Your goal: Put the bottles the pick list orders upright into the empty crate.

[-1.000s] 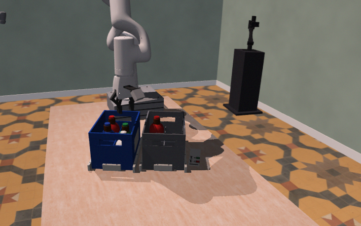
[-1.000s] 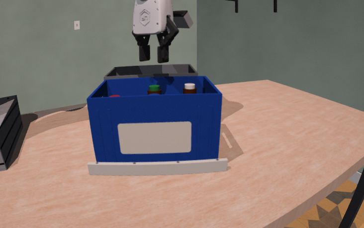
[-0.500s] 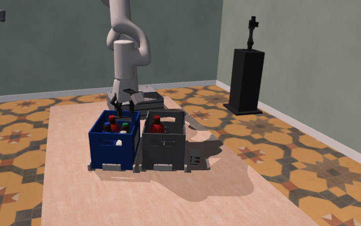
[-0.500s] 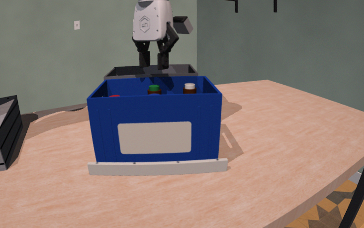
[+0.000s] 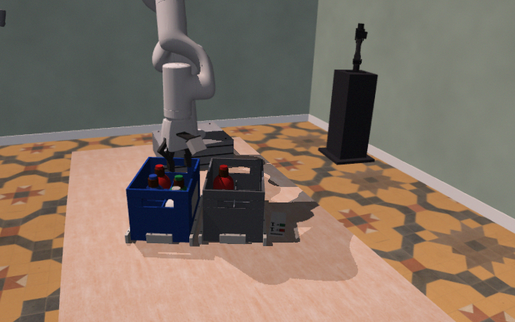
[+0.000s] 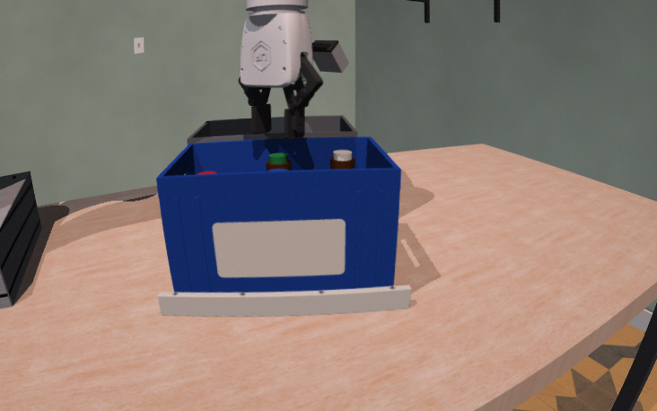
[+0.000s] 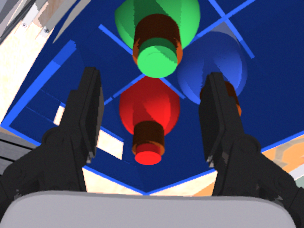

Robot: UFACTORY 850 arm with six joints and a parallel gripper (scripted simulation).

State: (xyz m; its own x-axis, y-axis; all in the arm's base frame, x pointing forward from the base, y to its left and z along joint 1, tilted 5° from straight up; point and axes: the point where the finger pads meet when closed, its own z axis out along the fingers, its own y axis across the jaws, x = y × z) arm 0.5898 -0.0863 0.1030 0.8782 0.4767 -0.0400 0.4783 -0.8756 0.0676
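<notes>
Now: the green bottle 12 cm below my hand. Round my hand: white-cap bottle: 9 cm ahead, 2 cm to the right, 12 cm below; blue crate: 1 cm behind, 4 cm to the right, 12 cm below; blue-capped bottle: 2 cm behind, 8 cm to the right, 12 cm below.
</notes>
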